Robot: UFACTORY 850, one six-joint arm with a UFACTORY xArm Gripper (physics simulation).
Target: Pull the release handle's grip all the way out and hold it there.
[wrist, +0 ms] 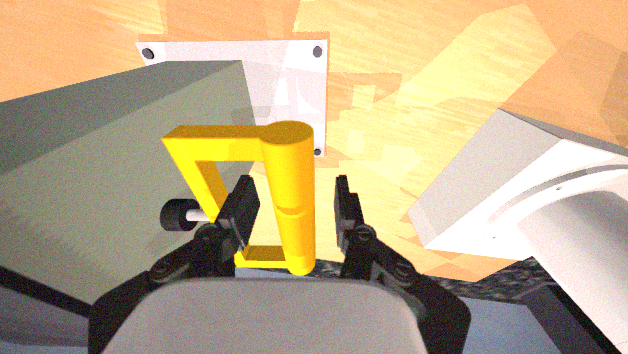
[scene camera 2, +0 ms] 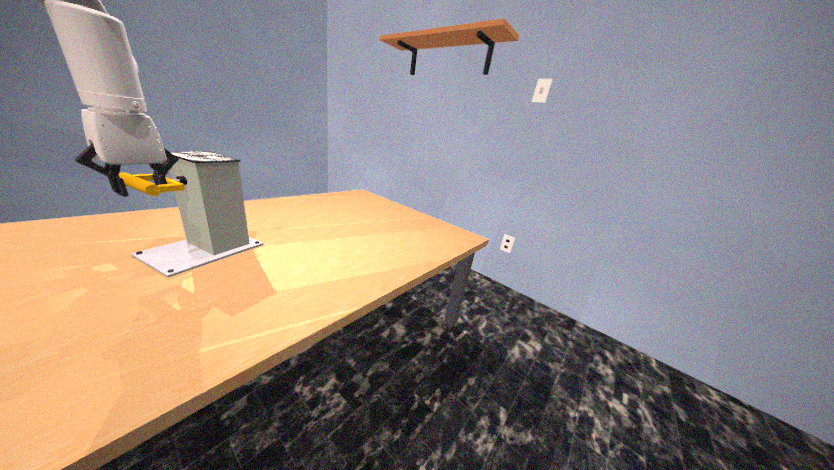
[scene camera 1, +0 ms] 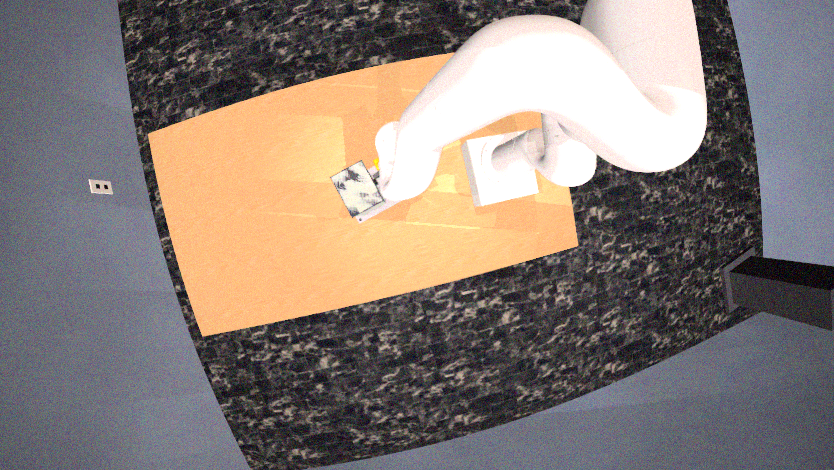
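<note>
The yellow release handle is a flat loop with a round grip bar (scene camera 2: pixel 138 183) (wrist: pixel 292 200). A short pale rod (wrist: pixel 197 215) joins it to a black collar (wrist: pixel 177 215) (scene camera 2: pixel 181 180) on the side of the grey-green post (scene camera 2: pixel 218 204) (wrist: pixel 125 145). In scene camera 1 a small yellow bit of the handle (scene camera 1: pixel 376 164) shows beside the arm. My gripper (wrist: pixel 295 189) (scene camera 2: pixel 138 182) is open and straddles the grip bar. One finger is inside the loop, between bar and post; the other is outside it. In the wrist view gaps show between the bar and both fingers.
The post stands on a white base plate (scene camera 2: pixel 166 256) (wrist: pixel 300 65) bolted to the wooden table (scene camera 1: pixel 262 245) (scene camera 2: pixel 326 251). The arm's white base block (scene camera 1: pixel 507 186) (wrist: pixel 465 185) stands to the right in the wrist view. A wall shelf (scene camera 2: pixel 449 36) hangs behind the table.
</note>
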